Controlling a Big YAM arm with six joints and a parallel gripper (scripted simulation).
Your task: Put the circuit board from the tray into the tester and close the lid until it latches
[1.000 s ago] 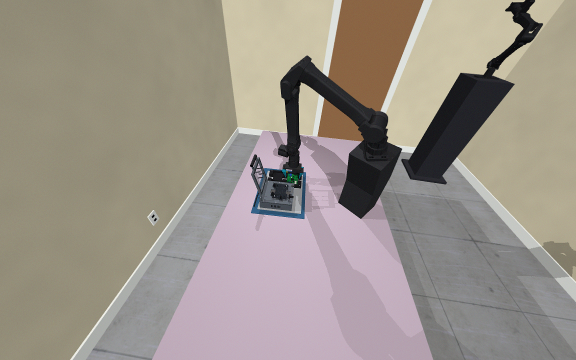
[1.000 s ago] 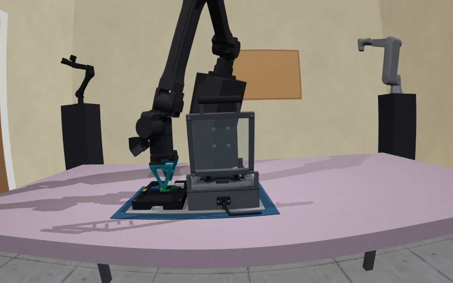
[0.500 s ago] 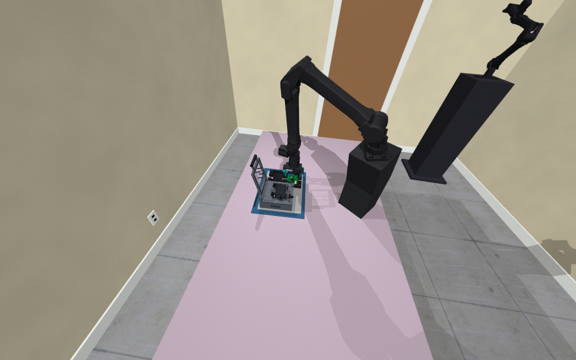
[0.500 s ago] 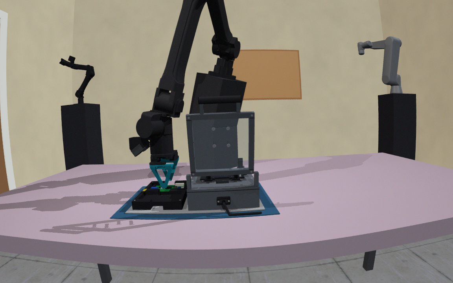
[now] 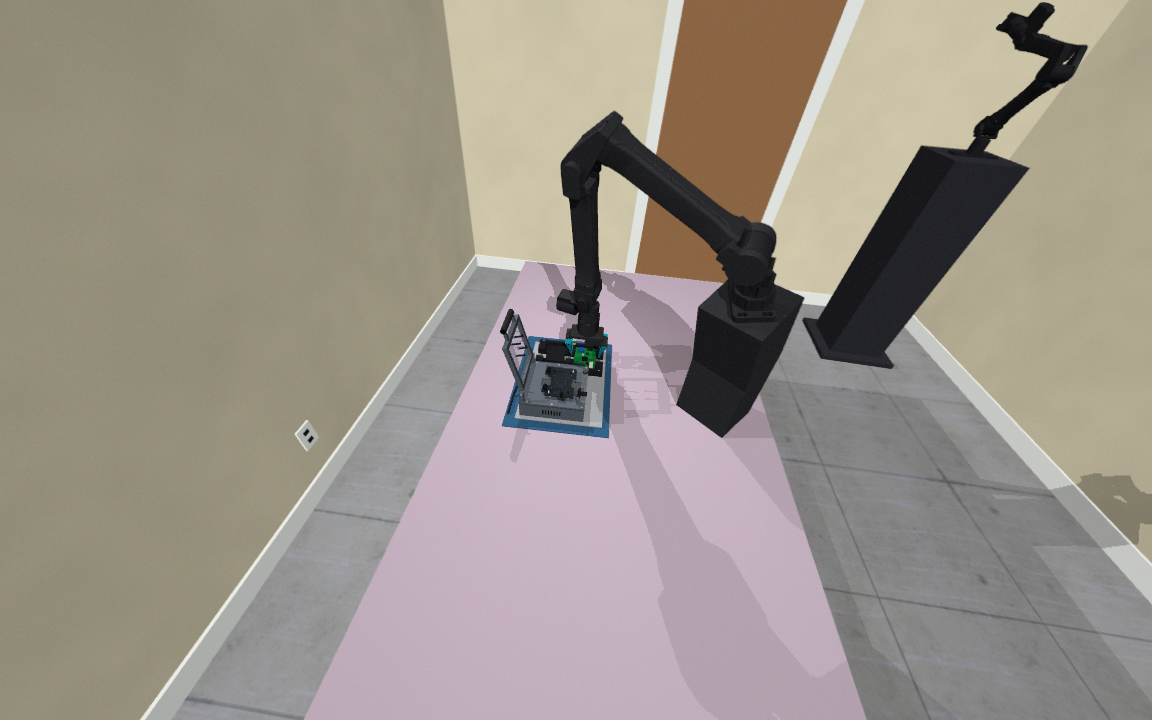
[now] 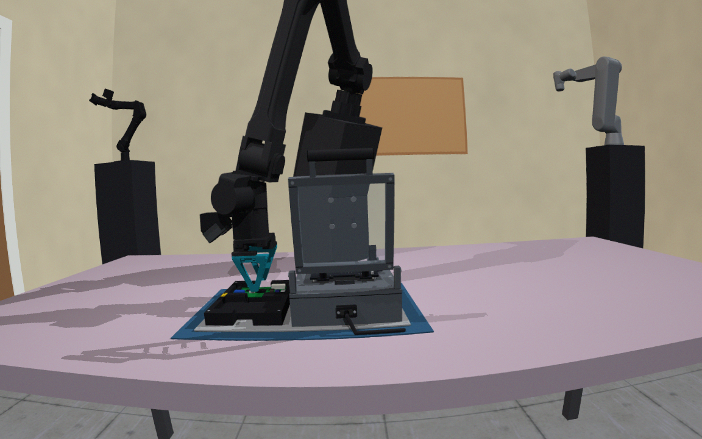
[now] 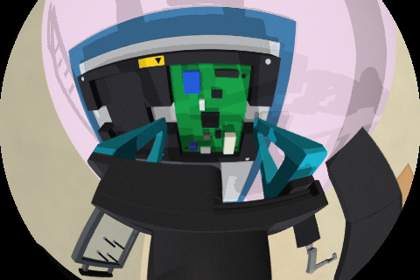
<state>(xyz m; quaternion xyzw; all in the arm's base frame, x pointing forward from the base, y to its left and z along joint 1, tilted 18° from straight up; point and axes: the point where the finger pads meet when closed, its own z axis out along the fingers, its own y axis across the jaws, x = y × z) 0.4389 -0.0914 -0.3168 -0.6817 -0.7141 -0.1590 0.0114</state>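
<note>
The green circuit board is 2 cm below my hand. The rest, counted from my hand: pin plate 18 cm to the left, 5 cm ahead, 3 cm above; lid 18 cm to the left, 17 cm ahead, 14 cm above.
</note>
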